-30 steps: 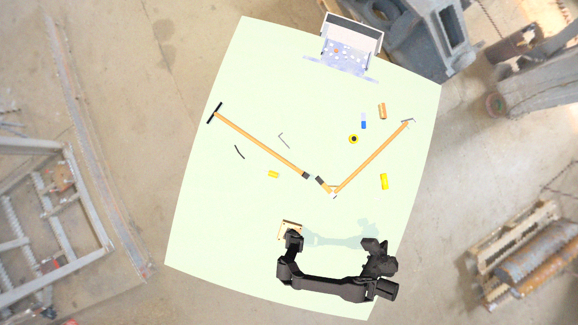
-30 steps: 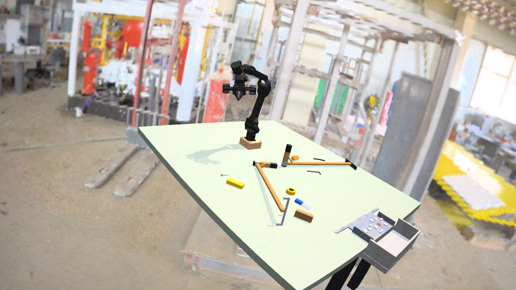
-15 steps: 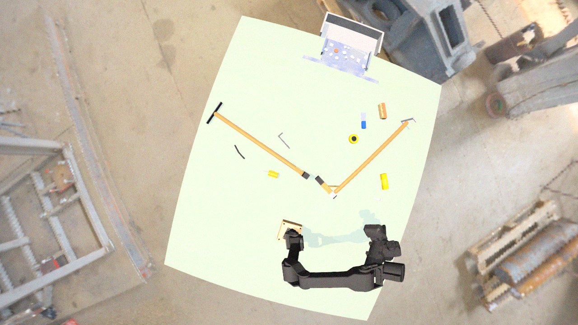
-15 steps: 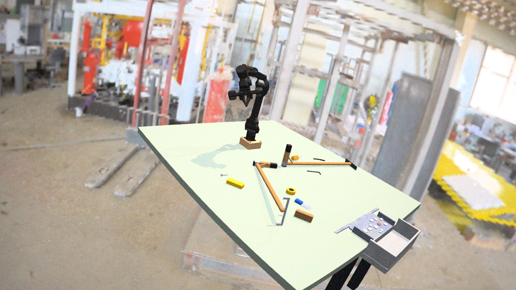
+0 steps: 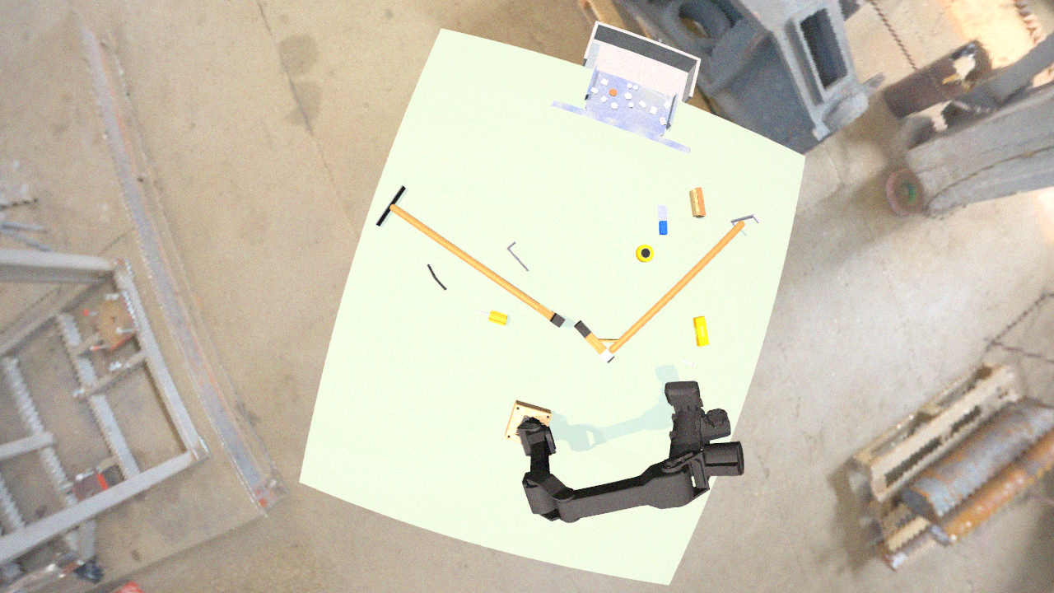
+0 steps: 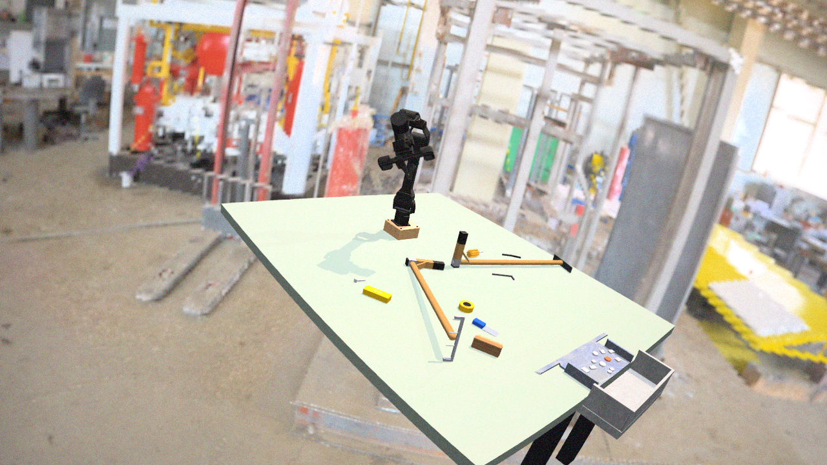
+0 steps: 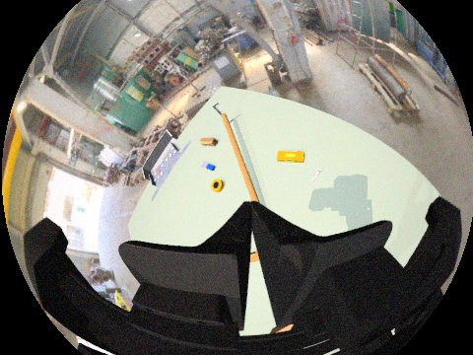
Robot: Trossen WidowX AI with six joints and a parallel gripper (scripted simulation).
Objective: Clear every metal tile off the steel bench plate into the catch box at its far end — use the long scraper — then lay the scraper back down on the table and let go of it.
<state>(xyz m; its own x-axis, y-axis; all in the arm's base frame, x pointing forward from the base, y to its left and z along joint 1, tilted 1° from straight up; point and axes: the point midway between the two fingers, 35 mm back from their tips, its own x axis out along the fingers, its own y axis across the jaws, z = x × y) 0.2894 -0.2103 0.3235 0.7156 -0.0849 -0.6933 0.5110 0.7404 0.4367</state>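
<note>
Now: gripper tip 450 mm to the right of the yellow-handled screwdriver, 320 mm above it and 70 mm past it. Round my gripper tip: yellow tape roll: 330 mm below, 280 mm ahead, 130 mm to the left; then yellow block: 320 mm below, 150 mm ahead, 130 mm to the right; then blue piece: 400 mm ahead, 330 mm below, 120 mm to the left.
</note>
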